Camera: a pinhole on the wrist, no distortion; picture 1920 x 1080 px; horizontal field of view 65.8 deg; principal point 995.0 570.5 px. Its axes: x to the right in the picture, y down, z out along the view. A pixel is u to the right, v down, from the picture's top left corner.
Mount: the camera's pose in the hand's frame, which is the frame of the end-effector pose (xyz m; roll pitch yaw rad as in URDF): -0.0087 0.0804 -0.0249 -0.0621 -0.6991 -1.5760
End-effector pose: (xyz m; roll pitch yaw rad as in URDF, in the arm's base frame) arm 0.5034 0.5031 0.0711 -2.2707 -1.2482 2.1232
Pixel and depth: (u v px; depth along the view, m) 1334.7 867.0 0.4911
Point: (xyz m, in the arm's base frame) 0.1283 0.8770 0.0264
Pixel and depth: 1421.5 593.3 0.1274
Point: 0.4325 0.6430 0.0204
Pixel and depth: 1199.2 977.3 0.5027
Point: 0.1483 0.9224 0.0597
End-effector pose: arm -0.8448 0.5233 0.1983 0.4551 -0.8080 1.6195
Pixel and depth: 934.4 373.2 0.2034
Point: -0.9772 0.3497 0.3270
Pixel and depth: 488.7 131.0 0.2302
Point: -1.0508 0.3107 0.3068
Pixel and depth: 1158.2 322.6 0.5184
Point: -0.9781 0.0877 0.5230
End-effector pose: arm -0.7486 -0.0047 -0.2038 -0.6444 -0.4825 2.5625
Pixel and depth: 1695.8 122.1 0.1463
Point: -0.8016 -0.1837 -0.1952
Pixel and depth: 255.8 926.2 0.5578
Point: -1.3056 -0.4118 -0.3188
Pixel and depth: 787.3 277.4 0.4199
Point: -0.9736 -0.4265 -0.2600
